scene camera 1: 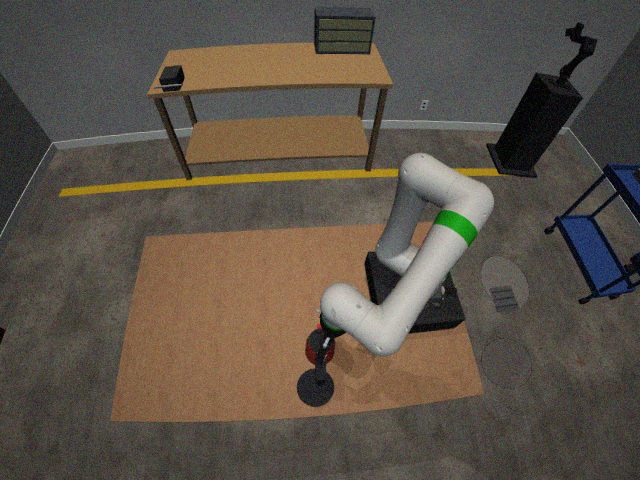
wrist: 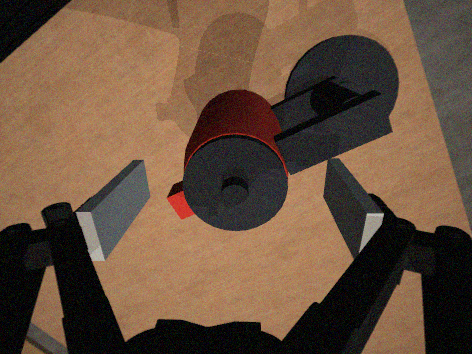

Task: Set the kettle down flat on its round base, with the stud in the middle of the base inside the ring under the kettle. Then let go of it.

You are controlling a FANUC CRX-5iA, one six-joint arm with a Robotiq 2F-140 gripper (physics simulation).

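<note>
The kettle (scene camera 1: 318, 352) (wrist: 240, 117) has a red body, a dark lid with a knob, a small red spout and a dark two-bar handle. It stands beside its base on the mat, its handle pointing toward the base. The round base (scene camera 1: 311, 395) (wrist: 367, 60) is a dark disc, at the upper right in the wrist view. The handle partly covers the base in that view, and a dark round part, possibly the stud, shows between the bars. The ring under the kettle is hidden. My gripper (scene camera 1: 326, 342) (wrist: 234, 178) is open and empty, its fingers spread to either side of the lid in the wrist view.
The tan mat (scene camera 1: 206, 310) (wrist: 75, 110) lies under the kettle and base. My arm's black mounting block (scene camera 1: 439, 324) stands at the mat's right side. A wooden workbench (scene camera 1: 268, 67) is at the back, a black pedestal (scene camera 1: 537, 124) at the back right and a blue cart (scene camera 1: 594, 253) at the right.
</note>
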